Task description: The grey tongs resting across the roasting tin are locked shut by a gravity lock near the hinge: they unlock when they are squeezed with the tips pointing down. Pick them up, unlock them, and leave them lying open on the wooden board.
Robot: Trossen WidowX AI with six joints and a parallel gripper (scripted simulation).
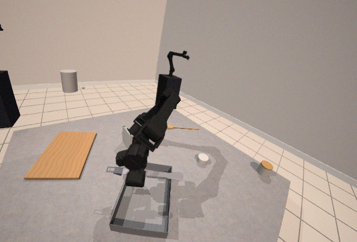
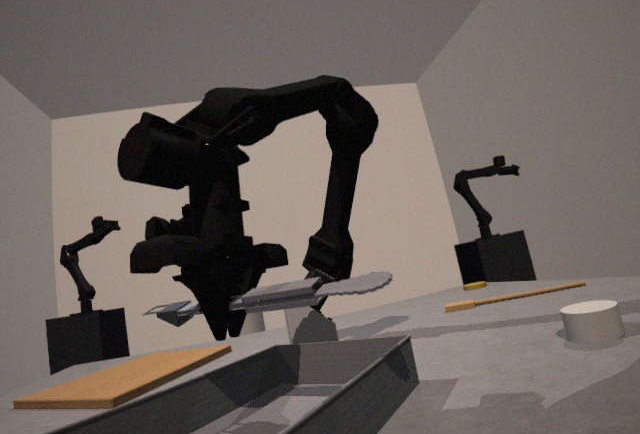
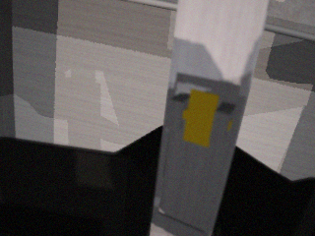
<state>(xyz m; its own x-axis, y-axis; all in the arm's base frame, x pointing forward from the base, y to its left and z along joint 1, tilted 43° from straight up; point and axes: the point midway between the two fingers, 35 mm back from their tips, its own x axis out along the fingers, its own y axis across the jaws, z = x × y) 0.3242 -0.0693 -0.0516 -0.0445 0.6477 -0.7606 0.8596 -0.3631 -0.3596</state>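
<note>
Now: gripper tip 40 mm below the yellow lock tab, 20 mm to the left of it and 10 mm past it. The rest, counted from my gripper tip: roasting tin: 70 mm below, 40 mm ahead, 30 mm to the left; then wooden board: 370 mm behind, 280 mm to the right, 90 mm below; then white puck: 420 mm to the left, 80 mm below, 10 mm behind.
</note>
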